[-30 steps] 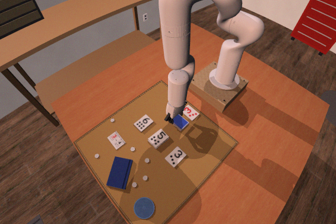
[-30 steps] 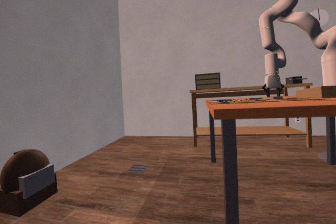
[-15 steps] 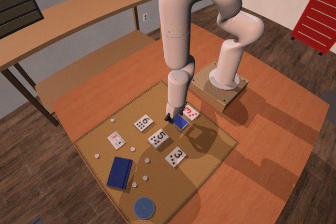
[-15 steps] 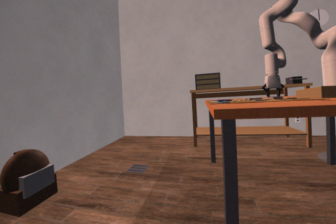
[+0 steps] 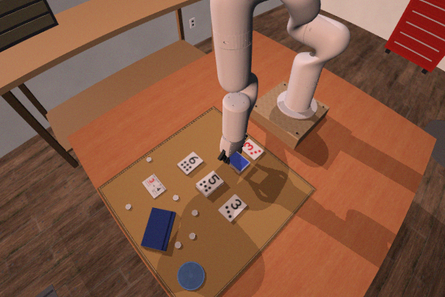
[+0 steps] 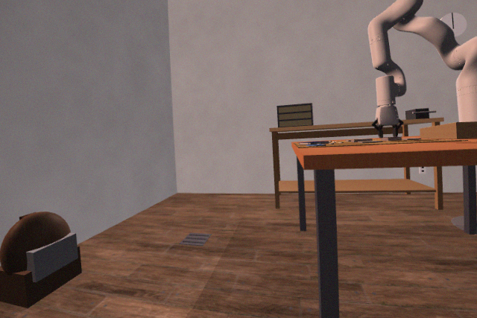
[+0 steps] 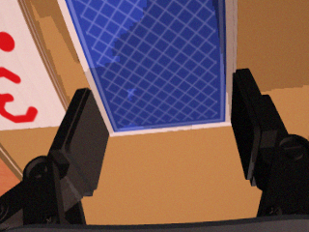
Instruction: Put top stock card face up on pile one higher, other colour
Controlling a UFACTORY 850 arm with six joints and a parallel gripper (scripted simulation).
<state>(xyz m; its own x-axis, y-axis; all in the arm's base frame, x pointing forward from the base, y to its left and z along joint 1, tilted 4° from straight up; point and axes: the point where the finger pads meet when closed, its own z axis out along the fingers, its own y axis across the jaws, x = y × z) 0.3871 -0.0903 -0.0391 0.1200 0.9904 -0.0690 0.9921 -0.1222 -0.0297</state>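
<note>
Now: hand 90 mm past the red 3 card, 40 mm to the right of it and 30 mm above it. Round my hand: red 5 card 30 mm to the left, 10 mm below; then black 6 card 120 mm ahead, 120 mm to the right, 20 mm below; then black 5 card 140 mm ahead, 20 mm below.
</note>
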